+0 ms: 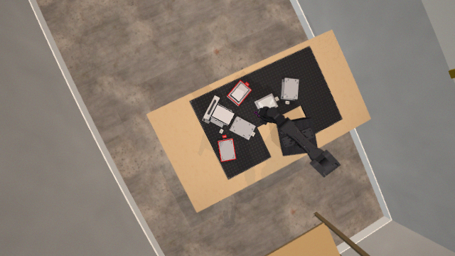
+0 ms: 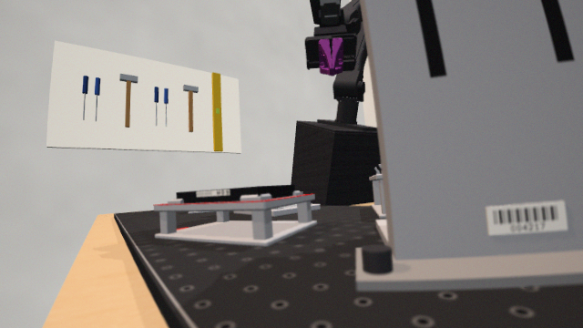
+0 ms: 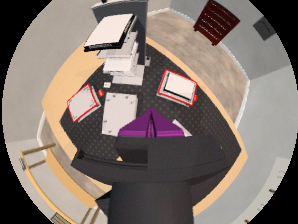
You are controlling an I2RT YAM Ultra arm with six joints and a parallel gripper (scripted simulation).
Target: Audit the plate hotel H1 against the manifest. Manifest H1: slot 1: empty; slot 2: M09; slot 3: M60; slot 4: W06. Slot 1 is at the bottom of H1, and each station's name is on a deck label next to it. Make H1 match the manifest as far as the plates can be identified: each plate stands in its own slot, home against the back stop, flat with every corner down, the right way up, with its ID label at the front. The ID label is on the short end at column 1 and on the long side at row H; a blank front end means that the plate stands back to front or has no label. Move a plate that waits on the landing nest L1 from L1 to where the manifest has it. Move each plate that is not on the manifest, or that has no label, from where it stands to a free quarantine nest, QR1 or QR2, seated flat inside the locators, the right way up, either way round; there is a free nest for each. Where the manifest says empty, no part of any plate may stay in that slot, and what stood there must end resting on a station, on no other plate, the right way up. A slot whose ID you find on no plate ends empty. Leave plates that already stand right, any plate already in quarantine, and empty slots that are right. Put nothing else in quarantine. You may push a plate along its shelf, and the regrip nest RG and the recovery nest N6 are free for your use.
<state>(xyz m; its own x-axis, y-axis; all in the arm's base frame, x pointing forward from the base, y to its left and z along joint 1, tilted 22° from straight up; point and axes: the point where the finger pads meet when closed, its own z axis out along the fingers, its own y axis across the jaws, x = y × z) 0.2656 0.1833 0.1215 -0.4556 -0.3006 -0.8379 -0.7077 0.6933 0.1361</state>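
Right now the white well plate is 3 cm ahead of my hand, 18 cm to the right of it and 23 cm below it. The rest, counted from my hand: plate hotel H1 (13 cm ahead, 25 cm to the left, 10 cm below); red-rimmed nest (19 cm behind, 26 cm to the left, 22 cm below); black-sided plate (19 cm ahead, 1 cm to the right, 21 cm below).
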